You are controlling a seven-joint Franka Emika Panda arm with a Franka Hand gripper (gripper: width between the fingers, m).
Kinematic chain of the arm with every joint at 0, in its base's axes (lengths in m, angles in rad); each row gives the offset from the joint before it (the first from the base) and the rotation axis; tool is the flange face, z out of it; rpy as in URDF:
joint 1: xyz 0 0 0.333 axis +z
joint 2: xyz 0 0 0 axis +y
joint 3: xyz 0 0 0.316 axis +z
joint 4: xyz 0.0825 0 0 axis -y
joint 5: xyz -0.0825 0 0.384 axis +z
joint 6: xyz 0 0 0 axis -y
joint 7: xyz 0.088 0 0 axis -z
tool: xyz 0 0 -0.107 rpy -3.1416 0 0
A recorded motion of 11 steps. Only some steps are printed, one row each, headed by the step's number.
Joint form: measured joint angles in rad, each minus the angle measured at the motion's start. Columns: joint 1, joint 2, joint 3, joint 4, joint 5, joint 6, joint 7.
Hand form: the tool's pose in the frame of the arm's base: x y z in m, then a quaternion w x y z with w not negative. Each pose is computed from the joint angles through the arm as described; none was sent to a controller.
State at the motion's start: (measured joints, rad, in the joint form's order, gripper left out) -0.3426 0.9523 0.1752 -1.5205 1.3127 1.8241 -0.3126
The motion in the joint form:
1: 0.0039 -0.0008 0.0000 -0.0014 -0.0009 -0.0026 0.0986
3: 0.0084 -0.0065 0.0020 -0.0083 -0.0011 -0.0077 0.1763
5: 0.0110 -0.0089 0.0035 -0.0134 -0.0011 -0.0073 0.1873
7: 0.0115 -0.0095 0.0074 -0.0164 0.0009 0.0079 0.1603
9: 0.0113 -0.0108 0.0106 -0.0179 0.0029 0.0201 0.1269
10: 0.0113 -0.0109 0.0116 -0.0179 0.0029 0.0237 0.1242
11: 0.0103 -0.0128 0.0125 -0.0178 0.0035 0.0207 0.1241
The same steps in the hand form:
1: 0.6700 -0.0472 0.1166 0.61154 -0.70981 0.31988 0.14093
3: 0.6690 -0.0420 0.1184 0.60641 -0.69700 0.34350 0.16873
5: 0.6680 -0.0390 0.1184 0.60516 -0.69523 0.34653 0.17425
7: 0.6683 -0.0379 0.1174 0.60540 -0.70053 0.34088 0.16294
9: 0.6691 -0.0375 0.1176 0.60662 -0.70672 0.33201 0.14941
10: 0.6693 -0.0374 0.1176 0.60627 -0.70754 0.33170 0.14763
11: 0.6697 -0.0374 0.1192 0.60754 -0.70704 0.33047 0.14757

